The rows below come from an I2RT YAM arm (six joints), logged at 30 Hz.
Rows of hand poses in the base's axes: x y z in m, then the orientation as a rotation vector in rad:
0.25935, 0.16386, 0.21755, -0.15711, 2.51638, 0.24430
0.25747, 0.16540, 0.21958, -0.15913, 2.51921, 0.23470
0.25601, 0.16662, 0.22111, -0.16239, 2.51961, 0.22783
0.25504, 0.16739, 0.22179, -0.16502, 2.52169, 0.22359
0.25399, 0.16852, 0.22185, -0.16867, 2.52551, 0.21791
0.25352, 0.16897, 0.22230, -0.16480, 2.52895, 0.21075
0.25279, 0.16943, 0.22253, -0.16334, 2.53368, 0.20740
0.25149, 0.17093, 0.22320, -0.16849, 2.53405, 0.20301
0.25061, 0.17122, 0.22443, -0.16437, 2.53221, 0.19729
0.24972, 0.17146, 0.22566, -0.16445, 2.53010, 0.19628
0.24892, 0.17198, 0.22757, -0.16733, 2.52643, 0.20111
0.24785, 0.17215, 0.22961, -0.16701, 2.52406, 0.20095
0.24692, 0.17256, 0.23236, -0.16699, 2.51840, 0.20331
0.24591, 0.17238, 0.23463, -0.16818, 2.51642, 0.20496
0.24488, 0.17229, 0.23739, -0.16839, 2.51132, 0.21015
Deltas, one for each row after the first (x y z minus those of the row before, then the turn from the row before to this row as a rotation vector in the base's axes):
-0.00188, 0.00154, 0.00203, -0.00760, 0.00163, -0.00070
-0.00146, 0.00122, 0.00153, -0.00566, -0.00045, 0.00076
-0.00097, 0.00077, 0.00068, -0.00384, 0.00154, 0.00096
-0.00105, 0.00113, 0.00006, -0.00529, 0.00309, 0.00140
-0.00047, 0.00045, 0.00045, -0.00459, 0.00264, -0.00435
-0.00073, 0.00046, 0.00023, -0.00257, 0.00433, -0.00172
-0.00130, 0.00150, 0.00067, -0.00430, -0.00015, 0.00272
-0.00088, 0.00029, 0.00123, -0.00294, -0.00242, -0.00427
-0.00089, 0.00024, 0.00123, -0.00051, -0.00220, -0.00020
-0.00080, 0.00052, 0.00191, 0.00317, -0.00314, 0.00312
-0.00107, 0.00017, 0.00204, 0.00021, -0.00237, -0.00030
-0.00093, 0.00041, 0.00275, 0.00229, -0.00536, 0.00045
-0.00101, -0.00018, 0.00227, 0.00111, -0.00179, 0.00121
-0.00103, -0.00009, 0.00276, 0.00420, -0.00448, 0.00128

